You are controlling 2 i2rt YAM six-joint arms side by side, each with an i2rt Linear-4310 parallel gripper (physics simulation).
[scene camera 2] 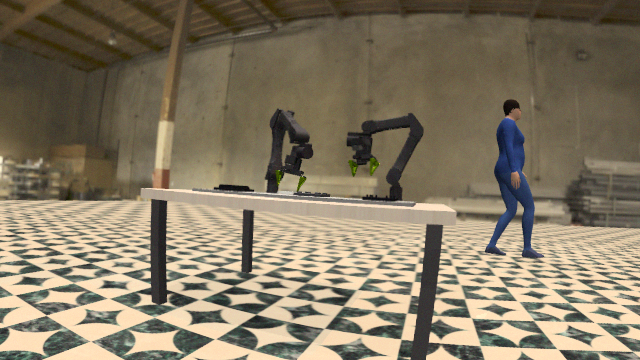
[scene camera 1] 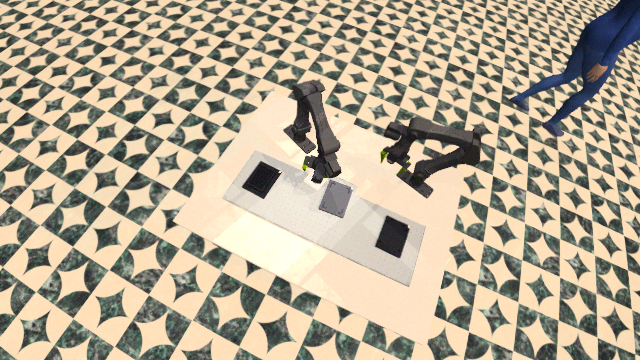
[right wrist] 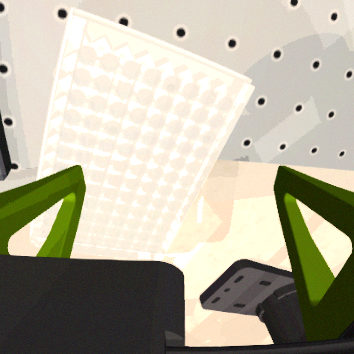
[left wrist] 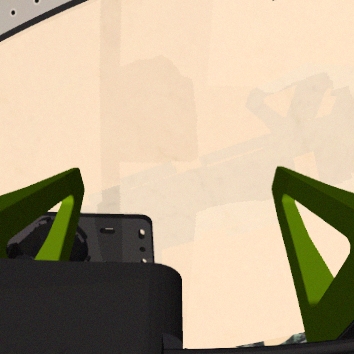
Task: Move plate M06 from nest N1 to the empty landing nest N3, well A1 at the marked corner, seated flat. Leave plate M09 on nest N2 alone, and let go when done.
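Note:
A white well plate [right wrist: 130,135] lies partly on the perforated board and reaches past its edge; its label does not show. A thin white edge [scene camera 2: 286,192] shows near the right gripper. My right gripper [scene camera 1: 316,173] [scene camera 2: 289,187] [right wrist: 179,175] is open above it, with nothing between its fingers. A black plate [scene camera 1: 262,179] [scene camera 2: 233,188] sits on the nest at the picture's left. The grey middle nest [scene camera 1: 336,198] [scene camera 2: 311,194] and the black nest [scene camera 1: 393,236] [scene camera 2: 377,197] at the right show no raised plate. Nest labels are unreadable. My left gripper [scene camera 1: 392,164] [scene camera 2: 363,174] [left wrist: 177,177] is open and empty above the table.
The perforated board [scene camera 1: 295,210] carries the three nests on a pale table [scene camera 1: 360,300] [scene camera 2: 350,209]. The dark edge of a nest [right wrist: 3,155] shows in the right wrist view. Arm base plates [left wrist: 120,235] [right wrist: 240,287] stand behind the board. A person in blue [scene camera 1: 595,55] [scene camera 2: 512,170] stands beyond the table.

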